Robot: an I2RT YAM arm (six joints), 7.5 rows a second.
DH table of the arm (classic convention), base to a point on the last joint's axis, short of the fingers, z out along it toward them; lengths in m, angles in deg. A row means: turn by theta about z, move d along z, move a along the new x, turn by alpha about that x. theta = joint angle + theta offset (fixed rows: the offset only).
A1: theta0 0  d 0.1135  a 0.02  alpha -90
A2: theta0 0  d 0  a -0.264  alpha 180
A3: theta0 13.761  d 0  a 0.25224  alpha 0
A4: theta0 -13.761  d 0  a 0.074  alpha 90
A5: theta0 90  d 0  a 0  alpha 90
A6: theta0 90  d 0.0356  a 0  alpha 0
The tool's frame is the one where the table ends.
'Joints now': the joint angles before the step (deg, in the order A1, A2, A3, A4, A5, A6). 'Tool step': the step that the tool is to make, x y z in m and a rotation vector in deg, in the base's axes. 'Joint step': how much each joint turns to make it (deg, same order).
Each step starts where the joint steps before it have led.
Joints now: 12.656, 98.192, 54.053, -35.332, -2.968, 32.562
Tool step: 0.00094, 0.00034, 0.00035, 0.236, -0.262, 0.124
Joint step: 0.001, 0.058, 0.130, 0.230, -0.193, -0.089
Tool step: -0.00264, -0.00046, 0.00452, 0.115, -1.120, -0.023
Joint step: 0.043, -1.451, -0.606, 0.275, 0.144, 0.038
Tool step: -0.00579, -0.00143, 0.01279, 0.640, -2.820, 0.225
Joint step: -0.032, -3.639, -1.047, 0.287, -0.065, -0.249
